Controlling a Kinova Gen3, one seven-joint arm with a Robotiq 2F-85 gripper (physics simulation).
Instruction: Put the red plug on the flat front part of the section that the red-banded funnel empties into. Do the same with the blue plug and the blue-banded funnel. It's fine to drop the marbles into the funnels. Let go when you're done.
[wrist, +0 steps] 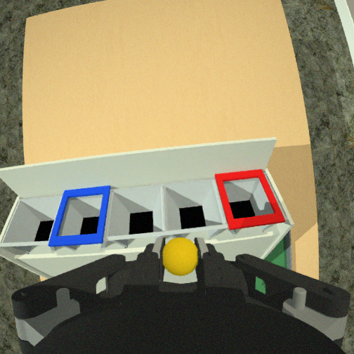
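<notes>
My gripper (pixel 179 249) is shut on a yellow marble (pixel 180 257) at the bottom middle of the wrist view. The marble shows just below the near edge of the funnel row, between the blue and red bands. The red-banded funnel is at the right end of the row, its square red band (pixel 256 223) around a dark hole. The blue-banded funnel is second from the left, with a blue band (pixel 77 242). The red plug and the blue plug do not show. The flat front parts of the sections are hidden below the funnels and gripper.
Plain pale funnels (pixel 161 215) stand between the banded ones, and another is at the left end. A tall pale panel (pixel 145 162) rises along their far side. Part of a green tray (pixel 278 256) shows at lower right. The wooden table top (pixel 160 75) extends beyond the panel.
</notes>
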